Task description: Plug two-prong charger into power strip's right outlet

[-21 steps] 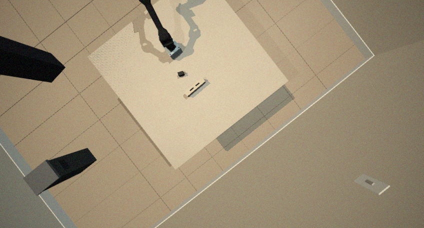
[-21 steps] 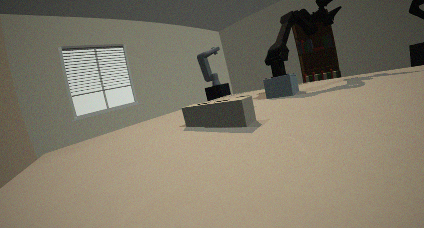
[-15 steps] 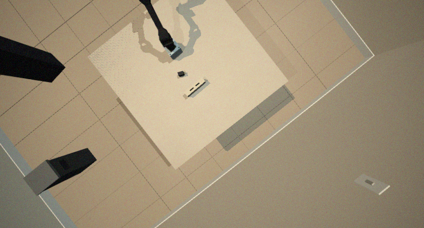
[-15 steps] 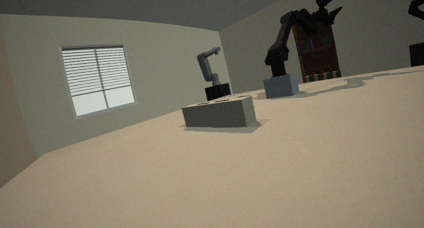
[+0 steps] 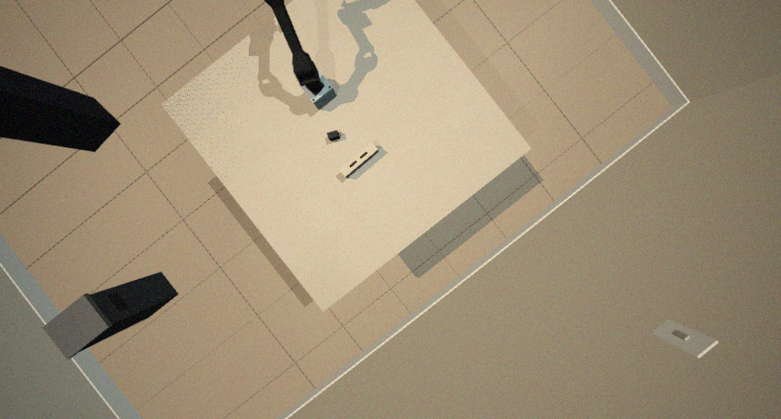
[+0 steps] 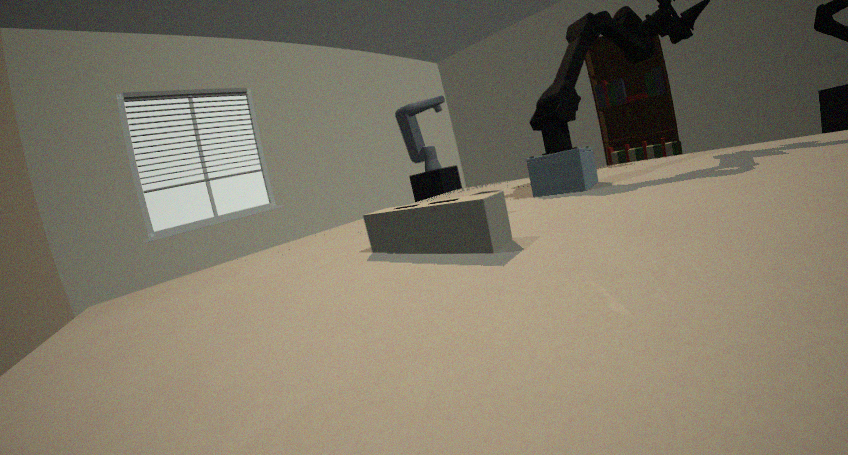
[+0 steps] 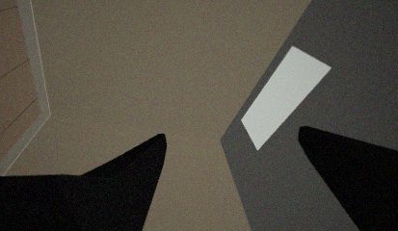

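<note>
My gripper tip is now 55 cm short of the boxy charger, 51 cm to the left of it and 42 cm above it.
</note>
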